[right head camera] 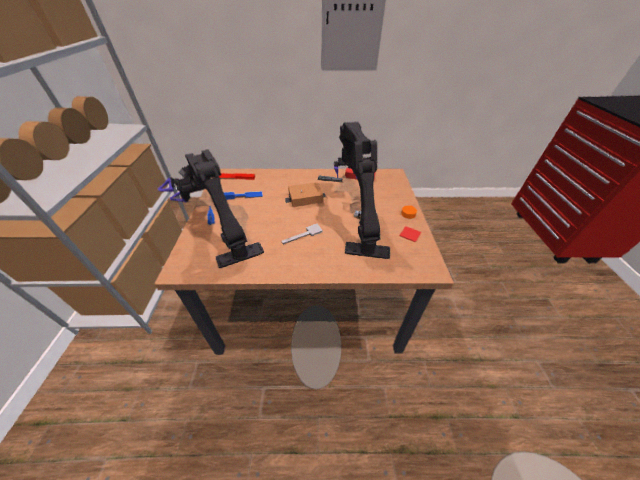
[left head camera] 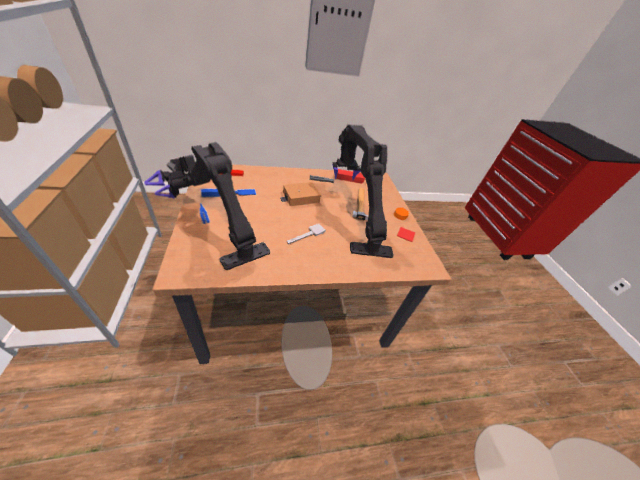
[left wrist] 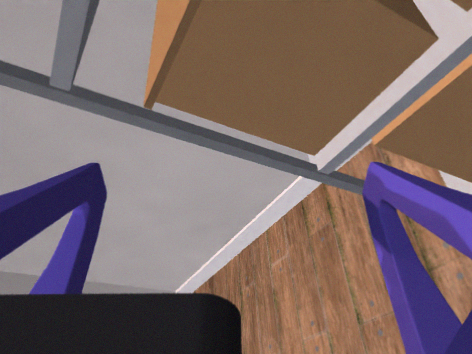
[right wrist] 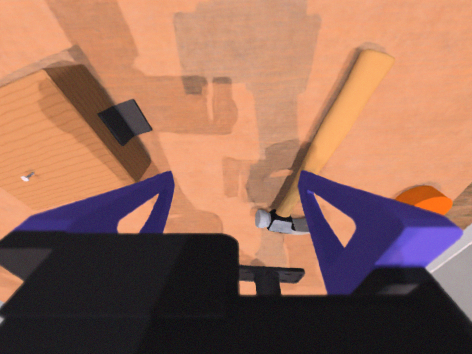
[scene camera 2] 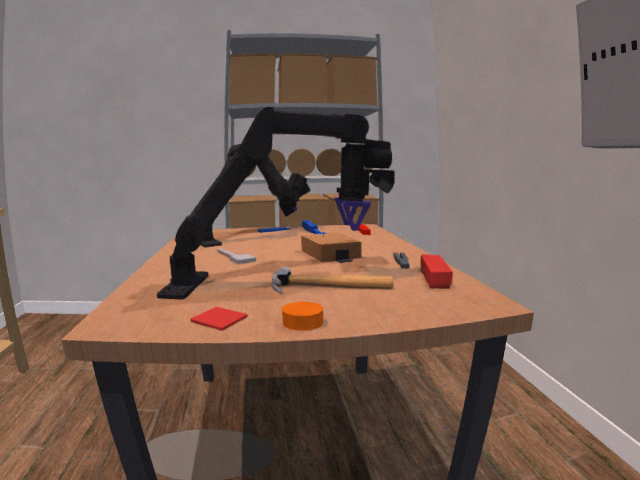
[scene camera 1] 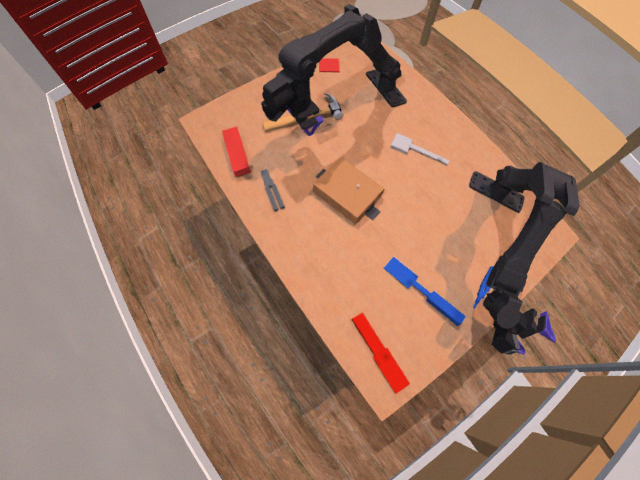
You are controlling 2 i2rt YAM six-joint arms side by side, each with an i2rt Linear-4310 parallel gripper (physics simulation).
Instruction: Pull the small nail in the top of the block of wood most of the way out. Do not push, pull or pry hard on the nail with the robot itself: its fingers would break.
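Frame: origin at the left arm's base, x ahead, y left, z up, level; metres.
Seen in the pictures: left gripper, fingertip midpoint: [right head camera: 164, 194] [left head camera: 149, 188] [left wrist: 234, 177] [scene camera 2: 279, 201] [scene camera 1: 539, 347]; right gripper, fingertip midpoint: [right head camera: 347, 178] [left head camera: 344, 179] [right wrist: 236, 177] [scene camera 2: 350, 227] [scene camera 1: 302, 124]; left arm's base at its link origin: [right head camera: 240, 255] [left head camera: 245, 256] [scene camera 2: 205, 242] [scene camera 1: 496, 192]; right arm's base at its link origin: [right head camera: 367, 250] [left head camera: 371, 250] [right wrist: 265, 272] [scene camera 2: 184, 285] [scene camera 1: 385, 87].
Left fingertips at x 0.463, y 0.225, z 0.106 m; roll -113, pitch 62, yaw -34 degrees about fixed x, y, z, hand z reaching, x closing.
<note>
Offsets run from my left fingertips to a thing's middle. "spot": to the spot under its first point.
A small nail {0.213 m back, 0.642 m right, 0.059 m down} [scene camera 1: 357, 186] [right wrist: 27, 176] stands in the top of the wooden block {0.204 m back, 0.667 m right, 0.075 m down} [scene camera 1: 343, 192] [scene camera 2: 330, 246] [right wrist: 65, 150], its head a little above the wood. Black brackets show at the block's ends. A claw hammer {0.413 m back, 0.950 m right, 0.092 m down} [scene camera 1: 276, 123] [scene camera 2: 341, 281] [right wrist: 345, 115] with a yellow handle lies on the table. My right gripper [scene camera 2: 354, 225] [right wrist: 236, 177] is open and empty, pointing down above the table; in the right wrist view one finger partly covers the hammer's claw. My left gripper [left head camera: 150, 188] [scene camera 1: 538, 346] [left wrist: 234, 177] is open and empty, beyond the table's edge near the shelf.
Grey pliers {0.105 m back, 0.880 m right, 0.099 m down} [scene camera 1: 271, 190] and a red box {0.167 m back, 1.054 m right, 0.086 m down} [scene camera 1: 236, 151] lie near one long table edge. A light grey scraper-like tool {spot: 0.464 m back, 0.586 m right, 0.093 m down} [scene camera 1: 402, 143], a blue tool {spot: 0.048 m back, 0.422 m right, 0.099 m down} [scene camera 1: 400, 272], a red tool {0.180 m ahead, 0.379 m right, 0.097 m down} [scene camera 1: 382, 357], an orange disc {0.579 m back, 1.082 m right, 0.092 m down} [scene camera 2: 302, 316] and a red square {spot: 0.704 m back, 0.992 m right, 0.100 m down} [scene camera 2: 219, 317] also lie on the table.
</note>
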